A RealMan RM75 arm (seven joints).
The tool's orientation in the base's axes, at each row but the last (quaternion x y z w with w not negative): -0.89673 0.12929 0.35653 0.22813; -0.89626 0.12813 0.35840 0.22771; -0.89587 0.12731 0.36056 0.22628; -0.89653 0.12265 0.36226 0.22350; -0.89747 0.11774 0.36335 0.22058; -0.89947 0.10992 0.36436 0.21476; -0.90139 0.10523 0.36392 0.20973; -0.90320 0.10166 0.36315 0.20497
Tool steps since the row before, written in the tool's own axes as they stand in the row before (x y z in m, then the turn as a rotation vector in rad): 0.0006 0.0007 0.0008 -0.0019 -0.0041 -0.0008; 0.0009 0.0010 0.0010 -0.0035 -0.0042 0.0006; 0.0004 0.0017 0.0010 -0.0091 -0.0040 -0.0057; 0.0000 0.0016 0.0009 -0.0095 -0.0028 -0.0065; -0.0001 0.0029 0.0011 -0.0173 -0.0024 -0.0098; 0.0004 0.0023 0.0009 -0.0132 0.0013 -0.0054; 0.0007 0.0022 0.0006 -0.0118 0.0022 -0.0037; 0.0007 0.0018 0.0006 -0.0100 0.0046 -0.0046
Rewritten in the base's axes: -0.0003 -0.0002 -0.0012 0.0007 0.0033 0.0031; -0.0003 -0.0004 -0.0016 -0.0012 0.0042 0.0034; -0.0010 -0.0010 -0.0015 -0.0015 0.0012 0.0113; -0.0011 -0.0010 -0.0011 -0.0018 -0.0002 0.0117; -0.0018 -0.0020 -0.0015 -0.0055 -0.0017 0.0192; -0.0011 -0.0016 -0.0016 -0.0066 -0.0031 0.0123; -0.0006 -0.0017 -0.0015 -0.0069 -0.0032 0.0100; -0.0005 -0.0014 -0.0014 -0.0059 -0.0058 0.0086
